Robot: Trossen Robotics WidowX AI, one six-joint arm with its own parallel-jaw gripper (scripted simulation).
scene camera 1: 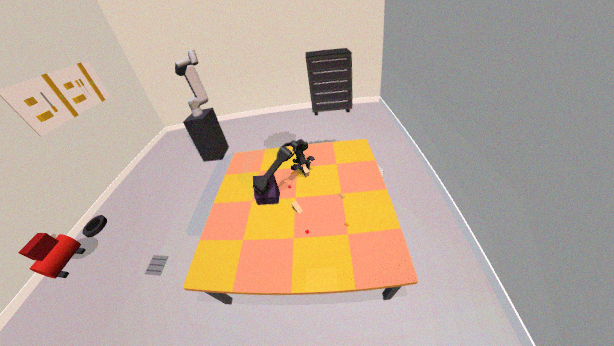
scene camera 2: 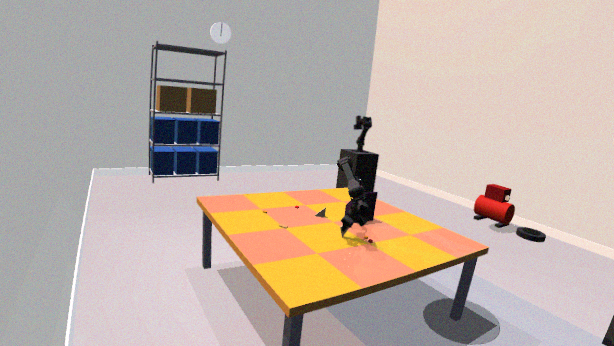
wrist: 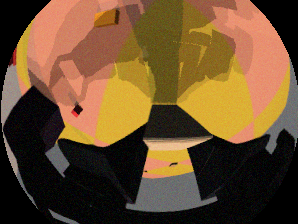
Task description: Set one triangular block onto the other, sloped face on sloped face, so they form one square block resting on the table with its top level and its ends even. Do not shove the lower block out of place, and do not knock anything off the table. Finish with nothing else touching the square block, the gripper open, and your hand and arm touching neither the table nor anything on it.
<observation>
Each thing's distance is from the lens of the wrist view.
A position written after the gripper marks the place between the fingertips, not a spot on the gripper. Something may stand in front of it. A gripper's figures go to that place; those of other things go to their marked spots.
gripper (wrist: 166, 126): 0.10 m
triangular block (wrist: 169, 128): 0.05 m
</observation>
